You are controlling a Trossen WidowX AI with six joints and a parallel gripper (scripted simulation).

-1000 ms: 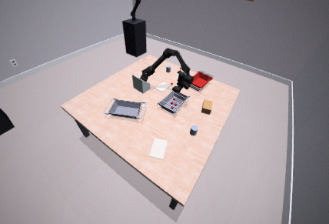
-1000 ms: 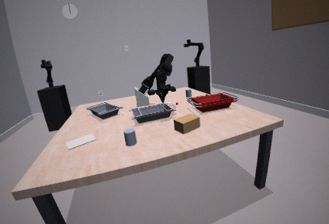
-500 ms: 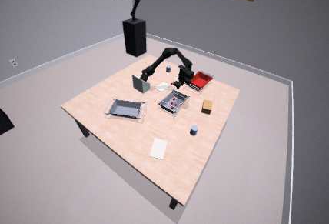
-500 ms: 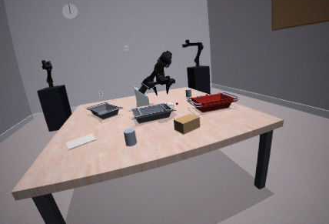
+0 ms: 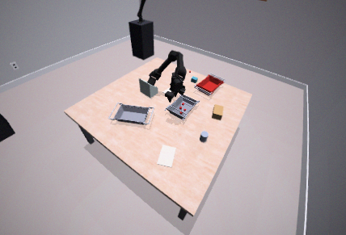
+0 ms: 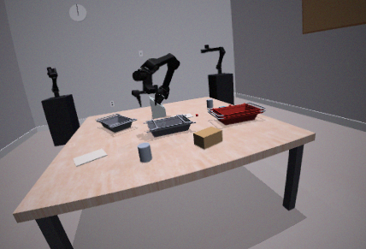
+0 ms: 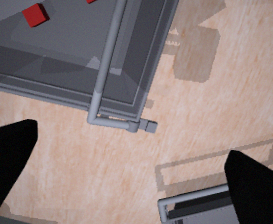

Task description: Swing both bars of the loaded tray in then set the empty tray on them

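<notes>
Now: gripper tip 24 cm to the left of the grey tray, 23 cm past it and 12 cm above it. From my gripper tip the other things lie so: tan box (32 cm ahead, 24 cm to the left, 13 cm below); teal block (56 cm to the left, 14 cm below, 9 cm behind).
</notes>
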